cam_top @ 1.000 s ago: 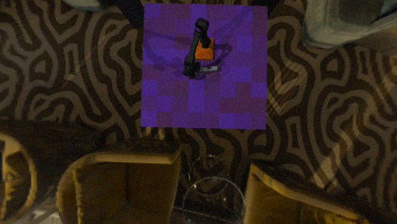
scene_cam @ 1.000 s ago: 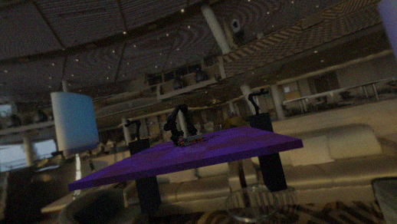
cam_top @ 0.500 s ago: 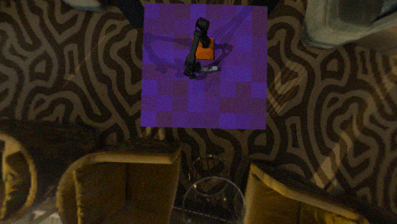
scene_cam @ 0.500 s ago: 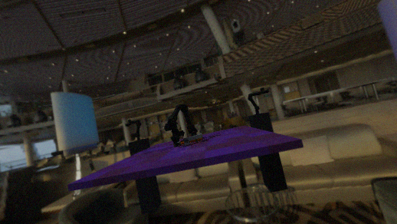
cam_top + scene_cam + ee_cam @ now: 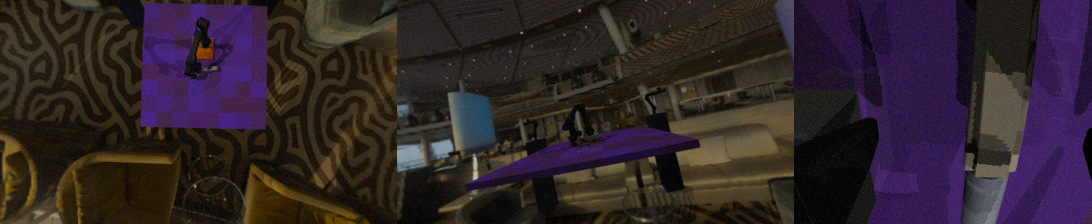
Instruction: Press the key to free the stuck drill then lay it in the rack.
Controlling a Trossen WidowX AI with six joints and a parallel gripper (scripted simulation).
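Now: the pale drill bit 4 cm to the left of my gripper tip and 3 cm above it.
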